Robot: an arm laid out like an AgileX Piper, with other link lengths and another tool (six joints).
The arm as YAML. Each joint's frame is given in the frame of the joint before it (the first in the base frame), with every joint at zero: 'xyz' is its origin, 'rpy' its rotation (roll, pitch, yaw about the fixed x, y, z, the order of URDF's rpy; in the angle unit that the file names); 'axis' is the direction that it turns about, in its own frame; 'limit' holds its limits. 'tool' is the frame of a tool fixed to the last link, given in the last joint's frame.
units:
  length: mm
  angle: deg
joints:
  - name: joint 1
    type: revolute
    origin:
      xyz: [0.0, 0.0, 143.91]
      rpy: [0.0, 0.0, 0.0]
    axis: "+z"
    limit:
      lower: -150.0
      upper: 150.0
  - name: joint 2
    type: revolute
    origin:
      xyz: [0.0, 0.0, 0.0]
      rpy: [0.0, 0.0, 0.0]
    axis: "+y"
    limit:
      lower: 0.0
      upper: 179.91
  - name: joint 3
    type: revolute
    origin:
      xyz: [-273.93, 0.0, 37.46]
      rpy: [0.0, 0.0, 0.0]
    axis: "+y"
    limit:
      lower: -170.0
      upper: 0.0
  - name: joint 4
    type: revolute
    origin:
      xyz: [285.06, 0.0, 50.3]
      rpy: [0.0, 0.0, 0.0]
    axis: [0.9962, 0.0, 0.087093]
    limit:
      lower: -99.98
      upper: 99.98
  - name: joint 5
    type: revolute
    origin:
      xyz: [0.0, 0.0, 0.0]
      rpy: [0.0, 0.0, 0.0]
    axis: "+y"
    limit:
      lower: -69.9
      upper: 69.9
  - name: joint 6
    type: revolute
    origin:
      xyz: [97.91, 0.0, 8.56]
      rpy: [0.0, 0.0, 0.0]
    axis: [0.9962, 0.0, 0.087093]
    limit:
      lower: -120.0
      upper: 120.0
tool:
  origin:
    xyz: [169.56, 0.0, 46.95]
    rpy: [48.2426, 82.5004, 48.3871]
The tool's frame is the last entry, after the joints.
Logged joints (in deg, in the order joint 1, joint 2, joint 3, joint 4, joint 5, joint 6), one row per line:
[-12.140, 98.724, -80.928, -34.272, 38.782, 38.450]
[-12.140, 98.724, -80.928, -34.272, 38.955, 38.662]
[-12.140, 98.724, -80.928, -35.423, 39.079, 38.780]
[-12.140, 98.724, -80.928, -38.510, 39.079, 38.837]
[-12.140, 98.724, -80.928, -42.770, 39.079, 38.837]
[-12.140, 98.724, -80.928, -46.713, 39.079, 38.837]
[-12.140, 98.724, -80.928, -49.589, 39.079, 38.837]
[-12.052, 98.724, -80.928, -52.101, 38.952, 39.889]
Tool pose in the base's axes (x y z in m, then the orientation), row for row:
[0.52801, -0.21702, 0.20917, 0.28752, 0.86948, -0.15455, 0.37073]
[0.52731, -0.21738, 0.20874, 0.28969, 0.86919, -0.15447, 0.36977]
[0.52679, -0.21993, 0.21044, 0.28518, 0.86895, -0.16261, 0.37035]
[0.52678, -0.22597, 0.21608, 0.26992, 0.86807, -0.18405, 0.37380]
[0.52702, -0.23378, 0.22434, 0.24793, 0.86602, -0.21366, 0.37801]
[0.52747, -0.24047, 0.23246, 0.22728, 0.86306, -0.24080, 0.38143]
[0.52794, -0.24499, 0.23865, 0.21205, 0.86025, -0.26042, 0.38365]
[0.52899, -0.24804, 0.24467, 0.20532, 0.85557, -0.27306, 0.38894]
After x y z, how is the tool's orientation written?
As a quaternion, x y z w.
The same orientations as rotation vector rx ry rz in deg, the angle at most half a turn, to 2 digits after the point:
[42.25, 127.77, -22.71]
[42.59, 127.79, -22.71]
[41.91, 127.72, -23.90]
[39.61, 127.38, -27.01]
[36.31, 126.82, -31.29]
[33.23, 126.19, -35.21]
[30.97, 125.65, -38.04]
[29.91, 124.65, -39.78]

